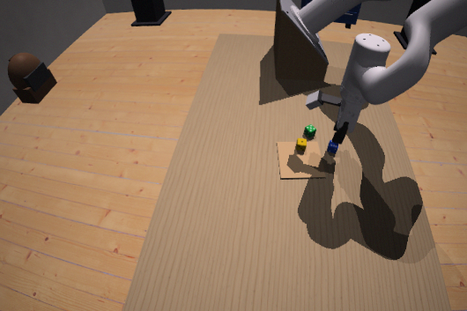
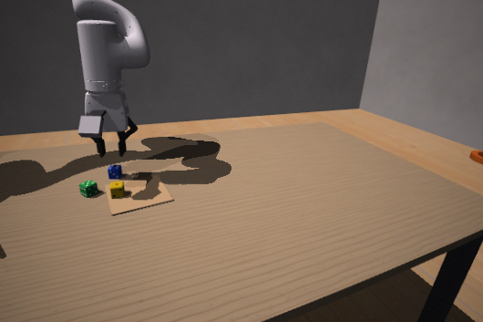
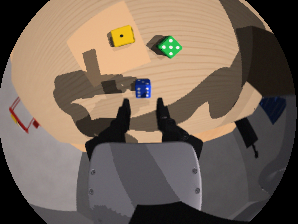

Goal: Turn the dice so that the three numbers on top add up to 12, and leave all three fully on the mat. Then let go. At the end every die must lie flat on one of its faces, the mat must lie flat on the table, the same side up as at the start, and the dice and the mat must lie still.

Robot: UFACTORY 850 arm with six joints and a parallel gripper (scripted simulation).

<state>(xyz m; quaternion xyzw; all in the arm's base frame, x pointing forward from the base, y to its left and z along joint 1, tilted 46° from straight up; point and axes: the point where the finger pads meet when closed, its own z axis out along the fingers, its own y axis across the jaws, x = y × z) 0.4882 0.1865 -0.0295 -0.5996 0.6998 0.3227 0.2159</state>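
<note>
Right now the blue die is 70 mm below my hand. Also, from my hand: yellow die (110 mm to the right, 70 mm below, 10 mm ahead); tan mat (110 mm to the right, 80 mm below, 60 mm ahead); green die (80 mm to the right, 70 mm below, 60 mm behind).
</note>
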